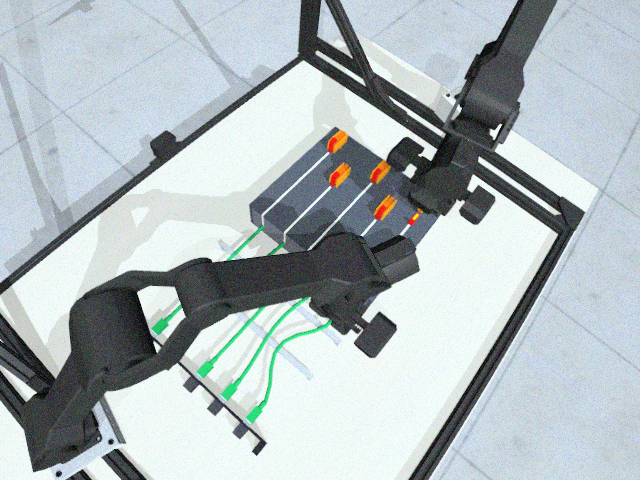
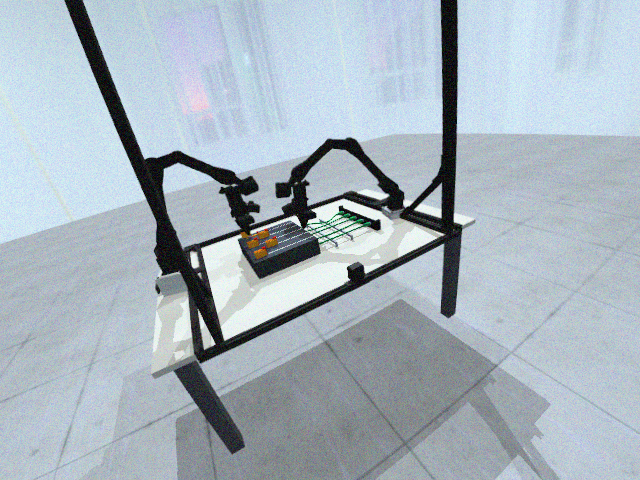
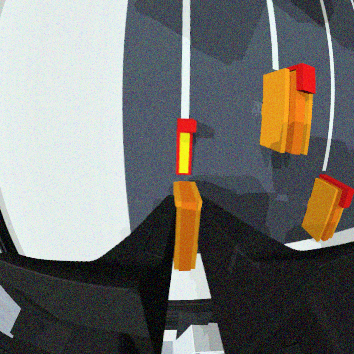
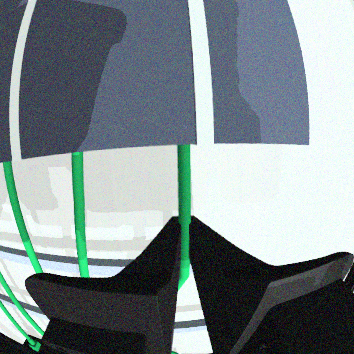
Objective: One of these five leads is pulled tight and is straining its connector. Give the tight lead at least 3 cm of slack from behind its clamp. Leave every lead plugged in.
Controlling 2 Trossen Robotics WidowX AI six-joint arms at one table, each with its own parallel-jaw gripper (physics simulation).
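Places are measured from the left arm's base along level axes (x left, y up, z ahead), in centimetres.
Where they show: left gripper, fingertip midpoint: (image 2: 248, 234) (image 3: 183, 203); right gripper, fingertip midpoint: (image 2: 303, 228) (image 4: 182, 222); left arm's base, link origin: (image 2: 172, 269); right arm's base, link origin: (image 1: 74, 432) (image 2: 395, 207).
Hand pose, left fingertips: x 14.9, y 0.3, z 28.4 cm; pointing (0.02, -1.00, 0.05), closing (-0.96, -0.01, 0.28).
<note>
Each offset is from my left fingertips to the centre of the thing. "spot": to the spot under its first point.
A dark grey block (image 1: 280, 210) (image 2: 285, 250) (image 3: 225, 105) (image 4: 140, 88) carries five white channels with orange clamps. Five green leads run from it to a black connector strip (image 1: 218, 407) (image 2: 361, 216). My left gripper (image 1: 419, 211) (image 2: 247, 228) (image 3: 183, 203) is shut on the orange lever @(dx -0.3, dy -0.4, dz -1.0 cm) (image 3: 186, 232) of the nearest clamp. It holds the lever lifted off its red and yellow base @(dx +0.7, dy -0.7, dz +2.5 cm) (image 1: 414, 218) (image 3: 184, 151). My right gripper (image 1: 334, 321) (image 2: 304, 220) (image 4: 182, 222) is shut on that channel's green lead (image 1: 290, 340) (image 4: 183, 182) just outside the block. This lead bows in a loose curve to its plug @(dx +13.1, dy -5.5, dz +43.7 cm) (image 1: 254, 414).
The other clamps (image 1: 337, 141) (image 1: 340, 174) (image 1: 380, 171) (image 1: 385, 207) (image 3: 286, 112) (image 3: 324, 208) stand closed. Two pale guide rails @(spot: dx +6.7, dy -5.3, dz +34.9 cm) (image 1: 280, 348) cross under the leads. A black frame (image 1: 499, 343) edges the table, with a small black box @(spot: dx -38.8, dy -3.0, dz +33.4 cm) (image 1: 165, 144) (image 2: 355, 271) on one rail.
</note>
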